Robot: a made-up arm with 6 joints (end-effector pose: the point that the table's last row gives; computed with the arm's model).
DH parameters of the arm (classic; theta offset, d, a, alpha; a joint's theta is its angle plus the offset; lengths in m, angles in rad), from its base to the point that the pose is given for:
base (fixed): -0.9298 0 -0.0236 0
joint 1: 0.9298 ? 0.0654 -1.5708
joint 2: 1.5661 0 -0.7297 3.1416
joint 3: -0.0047 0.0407 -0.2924 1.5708
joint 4: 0 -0.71 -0.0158 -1.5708
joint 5: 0 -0.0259 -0.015 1.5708
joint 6: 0 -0.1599 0.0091 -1.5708
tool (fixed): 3.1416 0.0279 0 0
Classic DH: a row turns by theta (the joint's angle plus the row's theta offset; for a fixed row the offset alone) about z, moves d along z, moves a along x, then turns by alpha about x.
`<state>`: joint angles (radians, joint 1 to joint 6).
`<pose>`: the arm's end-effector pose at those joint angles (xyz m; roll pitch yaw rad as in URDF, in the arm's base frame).
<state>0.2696 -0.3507 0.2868 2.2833 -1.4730 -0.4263</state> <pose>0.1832 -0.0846 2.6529 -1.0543 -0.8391 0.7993</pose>
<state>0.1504 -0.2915 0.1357 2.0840 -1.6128 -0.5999</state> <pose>0.3450 -0.0983 2.5417 -0.8079 -0.9353 0.5796</pose>
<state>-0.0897 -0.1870 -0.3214 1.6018 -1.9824 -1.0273</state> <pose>0.5599 -0.1999 2.1379 -0.1340 -0.9118 -0.3885</pose>
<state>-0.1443 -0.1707 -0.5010 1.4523 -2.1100 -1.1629</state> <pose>0.5613 -0.2176 1.9928 -0.1033 -0.8170 -0.6156</pose>
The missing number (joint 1, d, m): 1.2319
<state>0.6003 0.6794 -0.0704 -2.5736 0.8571 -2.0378</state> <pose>1.1117 0.6061 1.3939 1.4857 0.4133 2.0715</pose>
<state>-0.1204 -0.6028 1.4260 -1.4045 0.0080 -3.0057</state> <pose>-1.0667 0.0773 2.4552 -2.0100 -0.1391 1.1811</pose>
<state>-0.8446 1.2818 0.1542 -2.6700 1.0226 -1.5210</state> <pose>0.7270 -1.0214 0.7926 2.2007 0.1669 1.1989</pose>
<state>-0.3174 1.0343 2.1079 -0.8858 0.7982 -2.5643</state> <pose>0.6266 -0.3087 2.5257 -0.9954 -0.1499 -0.2083</pose>
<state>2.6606 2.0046 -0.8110 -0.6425 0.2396 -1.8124</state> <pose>-0.0160 0.0582 0.3165 0.7707 -0.7885 0.6507</pose>
